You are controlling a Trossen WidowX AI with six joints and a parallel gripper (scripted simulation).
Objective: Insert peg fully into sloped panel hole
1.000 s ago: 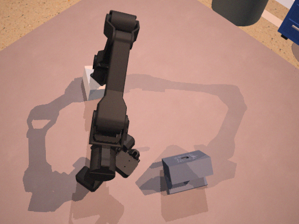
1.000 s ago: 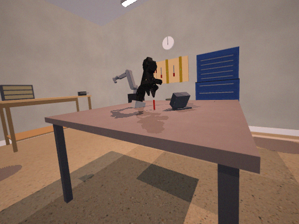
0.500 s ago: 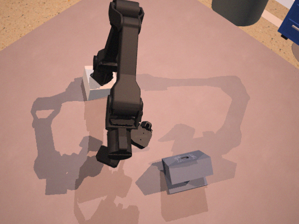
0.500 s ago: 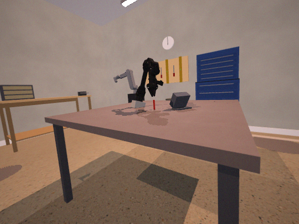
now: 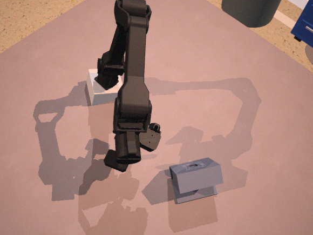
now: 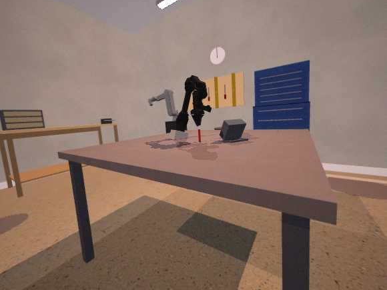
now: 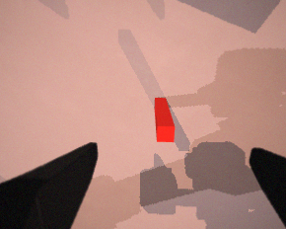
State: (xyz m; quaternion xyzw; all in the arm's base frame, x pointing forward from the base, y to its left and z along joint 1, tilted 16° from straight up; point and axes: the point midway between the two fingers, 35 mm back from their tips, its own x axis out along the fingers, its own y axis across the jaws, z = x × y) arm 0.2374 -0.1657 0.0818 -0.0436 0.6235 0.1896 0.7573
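Right now my hand is 10 cm above the red peg.
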